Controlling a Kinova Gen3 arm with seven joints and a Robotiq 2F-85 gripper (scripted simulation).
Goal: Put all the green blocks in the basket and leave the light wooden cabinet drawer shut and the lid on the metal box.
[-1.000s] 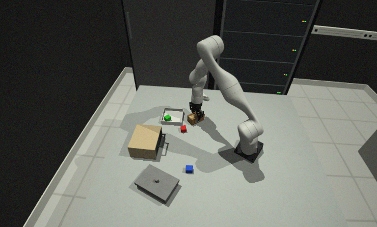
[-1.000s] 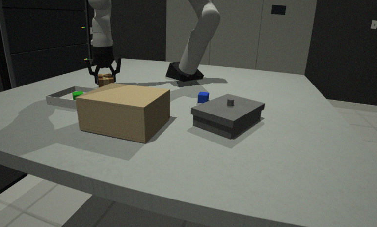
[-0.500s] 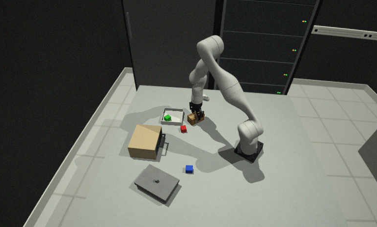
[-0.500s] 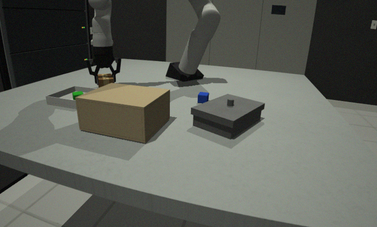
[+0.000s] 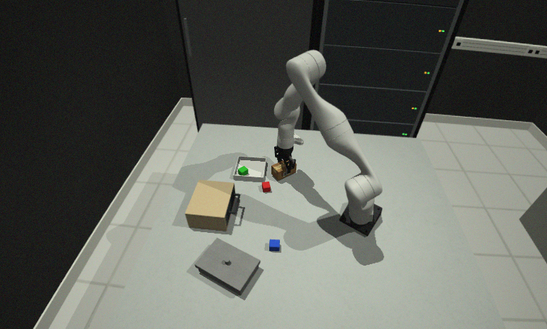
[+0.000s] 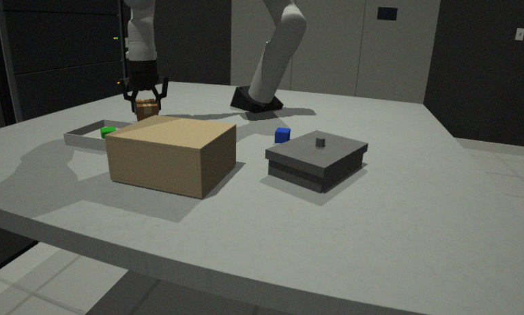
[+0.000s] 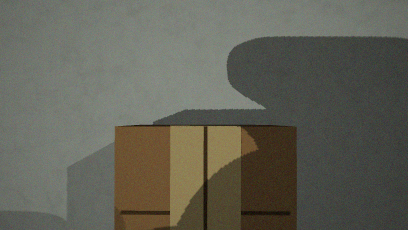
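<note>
Now: hand 120 mm to the right of the red block, 60 mm short of it and 30 mm above it. From my hand the other things lie so: basket 160 mm ahead, 40 mm below, 10 mm to the left; then cabinet drawer 300 mm to the left, 220 mm ahead, 10 mm below; then small cardboard box right at my hand.
</note>
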